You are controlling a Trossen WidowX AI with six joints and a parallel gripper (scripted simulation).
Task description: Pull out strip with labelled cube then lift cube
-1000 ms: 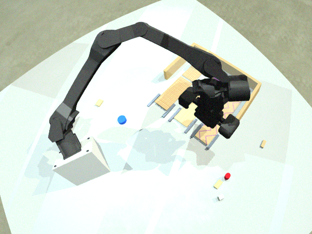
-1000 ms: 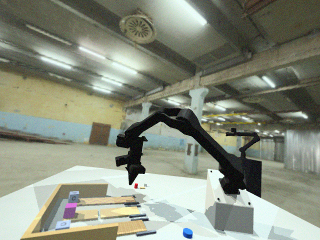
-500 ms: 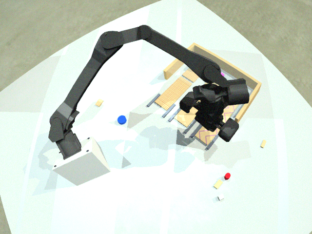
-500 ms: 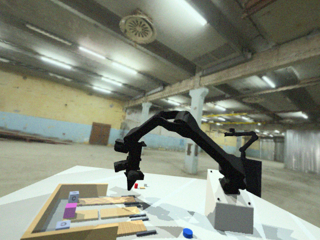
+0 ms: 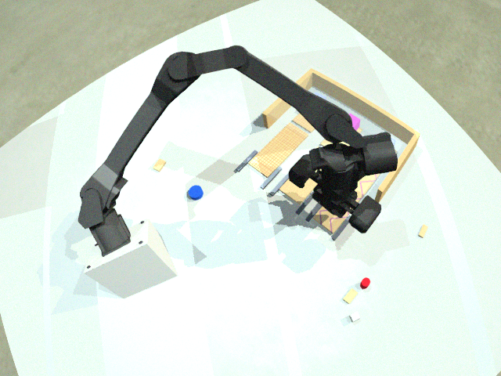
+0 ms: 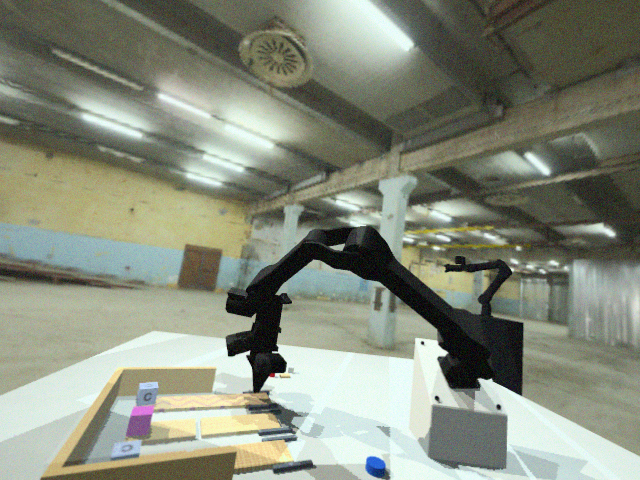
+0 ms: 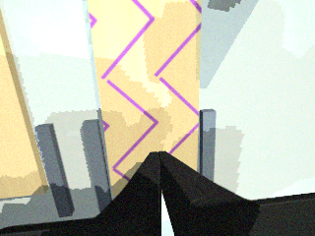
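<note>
Now: the zigzag strip 9 cm ahead of my gripper tip, 3 cm to the left of it and 1 cm below it. Also, from my gripper tip: red disc: 3 cm behind, 16 cm to the right, 1 cm below; grid-patterned strip: 20 cm to the left, 1 cm below; blue disc: 21 cm behind, 21 cm to the left, 1 cm below.
</note>
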